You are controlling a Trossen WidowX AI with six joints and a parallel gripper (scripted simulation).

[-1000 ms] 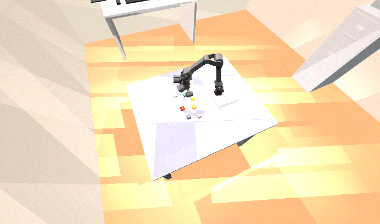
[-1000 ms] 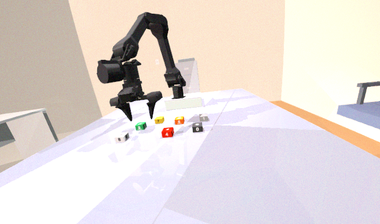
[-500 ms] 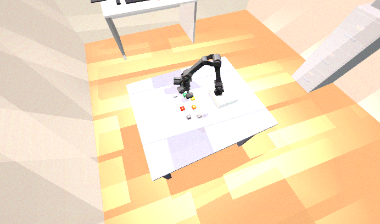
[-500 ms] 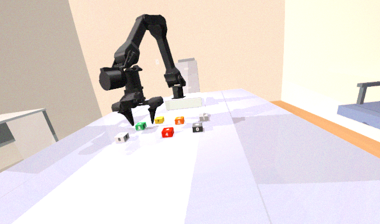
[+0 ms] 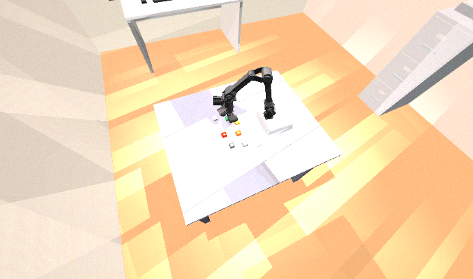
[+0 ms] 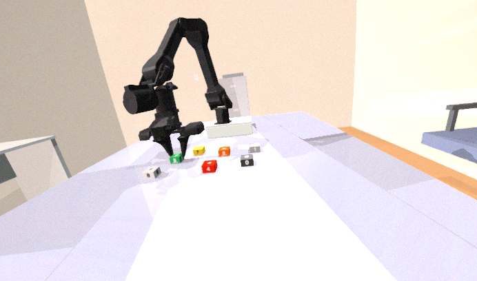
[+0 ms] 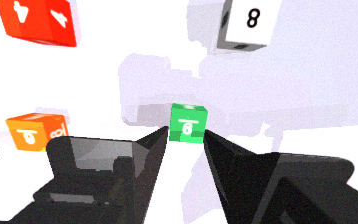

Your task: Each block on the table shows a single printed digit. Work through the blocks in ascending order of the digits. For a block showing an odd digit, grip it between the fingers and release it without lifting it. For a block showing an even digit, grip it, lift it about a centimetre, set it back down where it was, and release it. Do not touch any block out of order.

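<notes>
Now: gripper tip 1 cm short of the green block. From my gripper tip the other things lie so: white block 10 cm ahead, 2 cm to the right; yellow block 5 cm to the left, 5 cm behind; orange block 14 cm to the left, 4 cm behind.
</notes>
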